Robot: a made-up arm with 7 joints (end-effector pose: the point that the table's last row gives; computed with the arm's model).
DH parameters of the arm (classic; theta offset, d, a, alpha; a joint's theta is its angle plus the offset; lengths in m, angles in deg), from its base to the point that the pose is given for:
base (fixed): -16.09 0 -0.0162 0
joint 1: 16.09 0.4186 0.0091 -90
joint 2: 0 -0.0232 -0.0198 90
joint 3: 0 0.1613 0.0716 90
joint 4: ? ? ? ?
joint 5: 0 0.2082 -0.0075 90
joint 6: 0 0.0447 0.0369 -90
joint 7: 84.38 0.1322 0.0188 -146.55
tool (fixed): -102.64 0.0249 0 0
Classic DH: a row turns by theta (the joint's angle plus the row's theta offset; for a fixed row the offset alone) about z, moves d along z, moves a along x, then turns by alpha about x.
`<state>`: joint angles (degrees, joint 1 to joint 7).
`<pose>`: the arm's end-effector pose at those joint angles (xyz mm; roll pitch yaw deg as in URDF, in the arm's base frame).
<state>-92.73 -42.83 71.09 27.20 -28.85 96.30 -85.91</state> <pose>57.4 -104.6 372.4 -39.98 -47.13 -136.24</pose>
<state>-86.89 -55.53 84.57 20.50 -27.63 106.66 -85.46</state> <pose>34.4 -77.2 379.2 -47.97 -69.63 -129.13</pose>
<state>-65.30 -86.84 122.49 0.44 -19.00 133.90 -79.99</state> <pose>-36.5 -25.1 407.7 104.44 -42.78 71.96</pose>
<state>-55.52 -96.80 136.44 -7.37 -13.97 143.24 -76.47</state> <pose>-59.9 -12.5 407.7 94.27 -17.59 77.15</pose>
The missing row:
joint 4: 0 -0.0094 0.0436 90
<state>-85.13 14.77 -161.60 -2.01 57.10 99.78 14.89</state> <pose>-182.5 34.8 383.1 20.60 -53.17 -147.30</pose>
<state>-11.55 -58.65 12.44 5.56 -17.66 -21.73 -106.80</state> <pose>198.4 58.0 507.8 56.18 -23.81 -49.61</pose>
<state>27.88 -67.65 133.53 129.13 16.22 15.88 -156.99</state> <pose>-508.6 -100.0 343.1 -6.56 -28.83 162.40</pose>
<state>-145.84 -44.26 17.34 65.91 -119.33 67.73 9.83</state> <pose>-162.6 -85.1 737.8 130.82 -8.23 102.84</pose>
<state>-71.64 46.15 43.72 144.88 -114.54 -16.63 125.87</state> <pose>291.8 -318.6 572.3 -138.44 23.29 12.22</pose>
